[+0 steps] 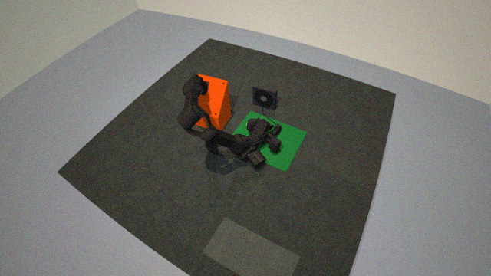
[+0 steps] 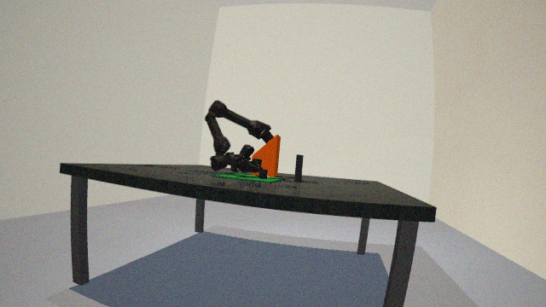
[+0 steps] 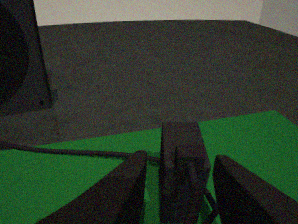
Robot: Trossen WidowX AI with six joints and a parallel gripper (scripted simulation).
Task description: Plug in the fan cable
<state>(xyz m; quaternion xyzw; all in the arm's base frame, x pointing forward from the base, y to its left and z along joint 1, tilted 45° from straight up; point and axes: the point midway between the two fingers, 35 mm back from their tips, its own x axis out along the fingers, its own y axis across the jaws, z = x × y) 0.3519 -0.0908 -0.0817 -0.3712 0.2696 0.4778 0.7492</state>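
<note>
The dark fan plug lies 10 mm to the left of my gripper tip and 20 mm below it. Also, from my gripper tip: dark square fan (120 mm behind, 140 mm to the left, 20 mm above); then green board (30 mm behind, 50 mm to the right, 50 mm below).
</note>
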